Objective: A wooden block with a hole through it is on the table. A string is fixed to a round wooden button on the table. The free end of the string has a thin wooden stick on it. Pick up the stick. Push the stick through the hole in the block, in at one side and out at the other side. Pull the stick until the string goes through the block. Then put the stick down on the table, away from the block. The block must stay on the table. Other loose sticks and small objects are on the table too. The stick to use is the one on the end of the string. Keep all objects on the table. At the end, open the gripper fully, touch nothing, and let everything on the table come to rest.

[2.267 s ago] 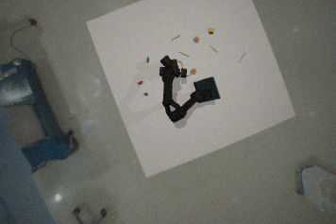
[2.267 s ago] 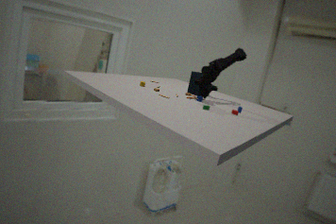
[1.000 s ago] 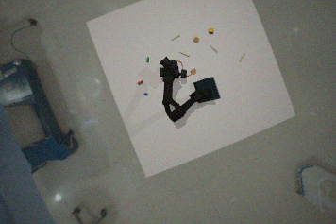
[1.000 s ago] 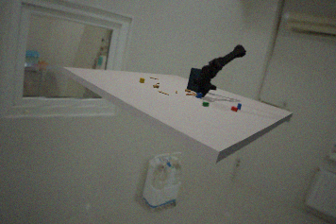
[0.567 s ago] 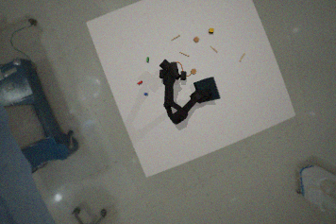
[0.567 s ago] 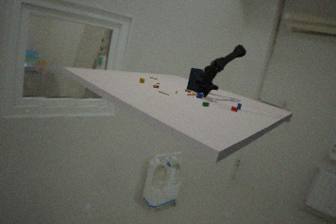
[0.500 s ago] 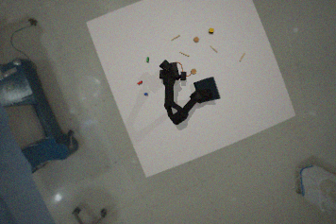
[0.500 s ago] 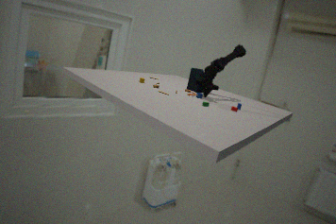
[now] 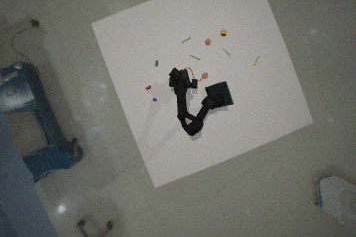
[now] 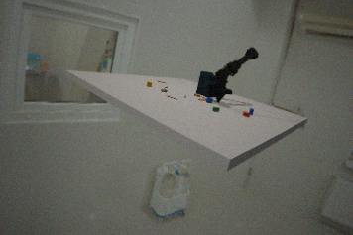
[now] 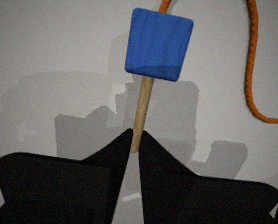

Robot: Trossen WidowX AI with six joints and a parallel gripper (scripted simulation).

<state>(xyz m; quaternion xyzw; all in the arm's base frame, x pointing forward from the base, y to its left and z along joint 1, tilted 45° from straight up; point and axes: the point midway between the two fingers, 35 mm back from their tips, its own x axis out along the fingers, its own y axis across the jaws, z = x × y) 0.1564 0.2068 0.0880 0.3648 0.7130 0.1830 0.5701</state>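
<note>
Right now my gripper tip is 6 cm short of the blue cube, 2 cm to the left of it and 1 cm below it. Round my gripper tip: blue piece (6 cm behind, 22 cm to the left, 1 cm above); round wooden button (2 cm ahead, 17 cm to the right); thin wooden stick (4 cm ahead, 1 cm to the right, 1 cm above).
</note>
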